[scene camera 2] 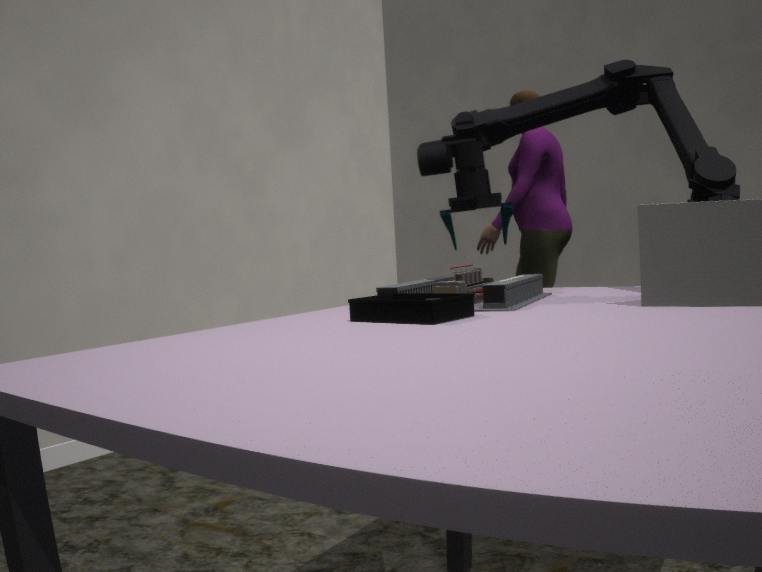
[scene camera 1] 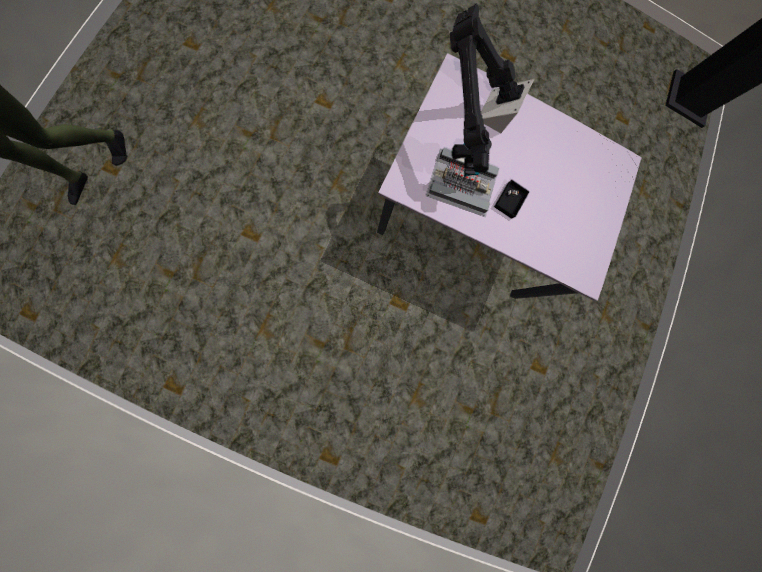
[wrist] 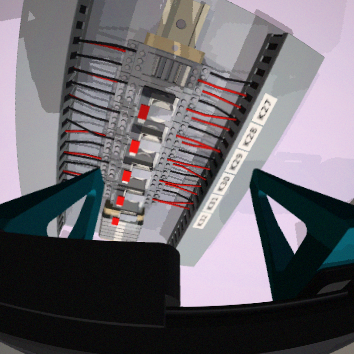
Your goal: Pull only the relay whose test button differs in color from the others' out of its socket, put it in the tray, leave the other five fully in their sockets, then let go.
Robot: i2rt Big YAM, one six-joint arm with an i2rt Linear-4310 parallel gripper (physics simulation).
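Places are measured from the arm's base along level axes (x ahead, y left, z up), in metres.
Pixels of known places: gripper, fingertip midpoint: [scene camera 2: 480,247] [scene camera 1: 465,166] [wrist: 176,176]; arm's base, origin of the base link: [scene camera 2: 721,241] [scene camera 1: 510,95].
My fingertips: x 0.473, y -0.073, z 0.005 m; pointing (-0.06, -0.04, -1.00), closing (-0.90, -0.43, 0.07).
For each thing: its top centre in the pictures, then the offset to it from my fingertips. "*": a spot on its surface instead. Level surfaces: height alone.
- socket, surface spot: [wrist: 171,70] * 0.048 m right, 0.022 m ahead, 0.072 m down
- black tray, middle of its top: [scene camera 2: 411,296] [scene camera 1: 513,197] 0.299 m left, 0.009 m back, 0.069 m down
- tan end stop, middle of its top: [wrist: 174,47] 0.065 m right, 0.028 m ahead, 0.064 m down
- table, its level: 0.104 m down
My gripper [scene camera 2: 480,246] [wrist: 176,176] is open and empty, fingers wide apart above the relay row; the arm mostly hides it in scene camera 1. In the wrist view, several relays with red test buttons stand in a row in their sockets, among them a near relay [wrist: 161,111] and another relay [wrist: 150,146]. At the top end of the row, a socket [wrist: 171,70] shows bare slots and holds no relay. The black tray [scene camera 1: 509,208] [scene camera 2: 393,309] stands beside the panel. Small pale details [scene camera 1: 512,192] show inside it; their shape and any button colour are too small to tell.
Grey wire ducts [wrist: 295,65] [scene camera 2: 513,291] flank the row, with red and black wires running to the sockets. Labels K27 to K32 line one duct. A tan end stop [wrist: 175,46] sits past the bare socket. A person [scene camera 2: 541,184] stands beyond the table [scene camera 1: 572,203].
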